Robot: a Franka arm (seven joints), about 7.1 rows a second.
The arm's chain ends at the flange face. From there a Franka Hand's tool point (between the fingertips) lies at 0.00 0.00 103.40 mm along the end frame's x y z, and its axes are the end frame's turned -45 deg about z.
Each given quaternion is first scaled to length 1.
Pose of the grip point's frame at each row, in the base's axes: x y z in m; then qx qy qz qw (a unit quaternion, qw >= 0):
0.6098, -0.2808, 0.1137, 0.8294, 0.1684, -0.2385, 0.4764
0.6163, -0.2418, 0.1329, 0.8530, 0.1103, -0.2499, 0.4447
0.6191, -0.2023, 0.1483, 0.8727, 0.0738, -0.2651, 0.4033
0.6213, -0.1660, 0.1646, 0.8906, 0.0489, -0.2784, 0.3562
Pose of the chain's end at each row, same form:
0.6341, -0.1908, 0.1584, 0.8307, -0.1618, -0.0380, 0.5314
0.6502, -0.1577, 0.1825, 0.8303, -0.2245, -0.0607, 0.5065
0.6608, -0.1255, 0.2035, 0.8345, -0.2658, -0.0906, 0.4741
0.6690, -0.0976, 0.2257, 0.8415, -0.2956, -0.1209, 0.4356

